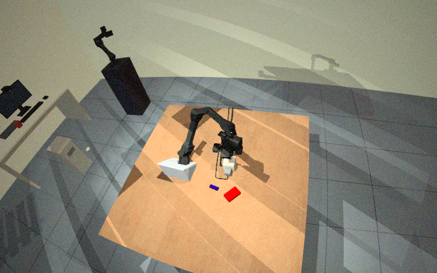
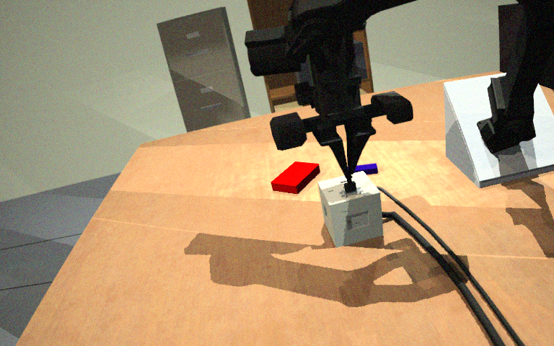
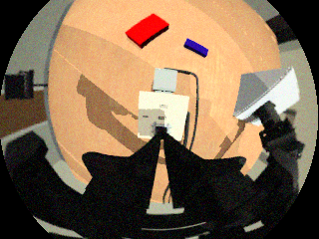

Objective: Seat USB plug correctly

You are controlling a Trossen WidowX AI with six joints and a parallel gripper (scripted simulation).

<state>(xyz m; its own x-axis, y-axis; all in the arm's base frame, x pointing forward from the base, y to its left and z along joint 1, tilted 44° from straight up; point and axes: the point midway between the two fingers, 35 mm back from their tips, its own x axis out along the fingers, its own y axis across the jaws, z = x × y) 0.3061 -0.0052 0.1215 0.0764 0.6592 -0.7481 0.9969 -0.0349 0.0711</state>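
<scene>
Right now the black USB plug is 2 cm below my gripper tip. The rest, counted from my gripper tip: red flat block: 6 cm ahead, 22 cm to the right, 9 cm below; small blue block: 7 cm behind, 19 cm to the right, 10 cm below.
</scene>
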